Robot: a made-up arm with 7 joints. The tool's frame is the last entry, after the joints.
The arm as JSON. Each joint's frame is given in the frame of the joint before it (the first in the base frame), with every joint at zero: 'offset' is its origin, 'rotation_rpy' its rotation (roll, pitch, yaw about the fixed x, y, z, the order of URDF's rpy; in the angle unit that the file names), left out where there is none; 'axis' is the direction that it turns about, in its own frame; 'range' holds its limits. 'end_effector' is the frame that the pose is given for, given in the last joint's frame.
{
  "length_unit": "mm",
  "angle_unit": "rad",
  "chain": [
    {
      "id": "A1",
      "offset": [
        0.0,
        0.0,
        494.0
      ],
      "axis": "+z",
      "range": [
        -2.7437,
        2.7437
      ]
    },
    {
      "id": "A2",
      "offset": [
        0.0,
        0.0,
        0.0
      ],
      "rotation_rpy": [
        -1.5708,
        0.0,
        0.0
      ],
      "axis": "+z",
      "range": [
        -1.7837,
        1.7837
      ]
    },
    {
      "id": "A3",
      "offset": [
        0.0,
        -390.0,
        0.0
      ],
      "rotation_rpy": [
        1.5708,
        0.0,
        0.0
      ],
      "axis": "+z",
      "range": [
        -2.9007,
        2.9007
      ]
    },
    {
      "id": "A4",
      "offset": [
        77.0,
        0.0,
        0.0
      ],
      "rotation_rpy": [
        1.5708,
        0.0,
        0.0
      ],
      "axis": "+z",
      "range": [
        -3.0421,
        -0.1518
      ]
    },
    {
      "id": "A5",
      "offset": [
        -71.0,
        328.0,
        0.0
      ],
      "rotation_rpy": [
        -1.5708,
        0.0,
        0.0
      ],
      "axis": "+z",
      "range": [
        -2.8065,
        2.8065
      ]
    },
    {
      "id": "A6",
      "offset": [
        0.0,
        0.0,
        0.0
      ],
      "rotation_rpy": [
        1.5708,
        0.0,
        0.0
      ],
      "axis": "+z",
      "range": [
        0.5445,
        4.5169
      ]
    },
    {
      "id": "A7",
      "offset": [
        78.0,
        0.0,
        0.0
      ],
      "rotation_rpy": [
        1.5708,
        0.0,
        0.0
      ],
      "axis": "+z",
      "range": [
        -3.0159,
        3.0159
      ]
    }
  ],
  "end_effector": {
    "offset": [
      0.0,
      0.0,
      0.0
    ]
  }
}
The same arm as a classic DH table. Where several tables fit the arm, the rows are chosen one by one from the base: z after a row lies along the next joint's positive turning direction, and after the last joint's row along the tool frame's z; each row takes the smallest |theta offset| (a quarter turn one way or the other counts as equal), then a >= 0, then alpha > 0; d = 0 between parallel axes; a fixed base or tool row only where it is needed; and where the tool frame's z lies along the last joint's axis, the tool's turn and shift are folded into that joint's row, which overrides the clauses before.
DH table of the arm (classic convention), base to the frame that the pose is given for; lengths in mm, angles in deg. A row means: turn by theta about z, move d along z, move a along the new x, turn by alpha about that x. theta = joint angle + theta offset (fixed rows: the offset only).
A1: theta0 0.00; d 494.0; a 0.0; alpha -90.00
A2: theta0 0.00; d 0.0; a 0.0; alpha 90.00
A3: theta0 0.00; d 390.0; a 77.0; alpha 90.00
A4: theta0 0.00; d 0.0; a -71.0; alpha -90.00
A5: theta0 0.00; d 328.0; a 0.0; alpha 90.00
A6: theta0 0.00; d 0.0; a 78.0; alpha 90.00
A7: theta0 0.00; d 0.0; a 0.0; alpha 0.00
Joint limits (deg, base to tool): -157.20..157.20 -102.20..102.20 -166.20..166.20 -174.30..-8.70 -160.80..160.80 31.20..258.80 -172.80..172.80

